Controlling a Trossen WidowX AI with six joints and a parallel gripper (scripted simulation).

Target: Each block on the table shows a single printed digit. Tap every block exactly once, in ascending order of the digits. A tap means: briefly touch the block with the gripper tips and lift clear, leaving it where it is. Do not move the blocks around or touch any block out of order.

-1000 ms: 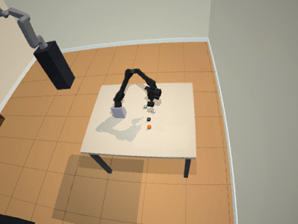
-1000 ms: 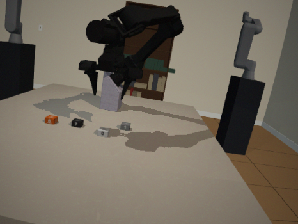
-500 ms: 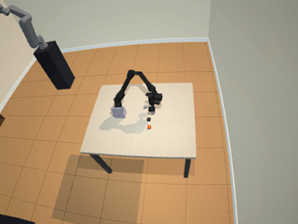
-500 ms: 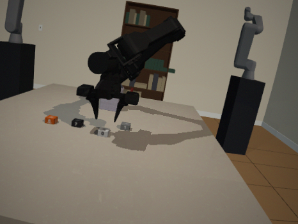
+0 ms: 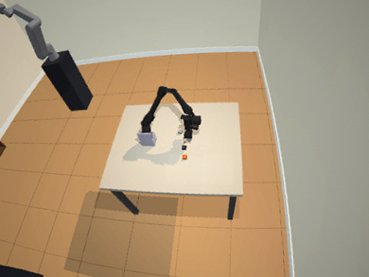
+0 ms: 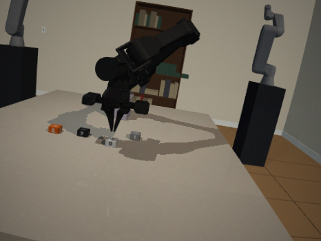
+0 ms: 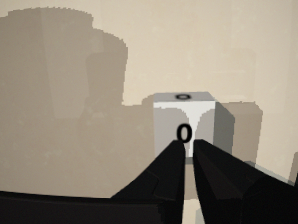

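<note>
Now: the grey block 9 cm behind my gripper tip, 6 cm to the left of it and 3 cm below it. Also, from my gripper tip: black block marked 7: 10 cm to the right, 4 cm behind, 3 cm below; orange block: 19 cm to the right, 3 cm below, 3 cm behind.
</note>
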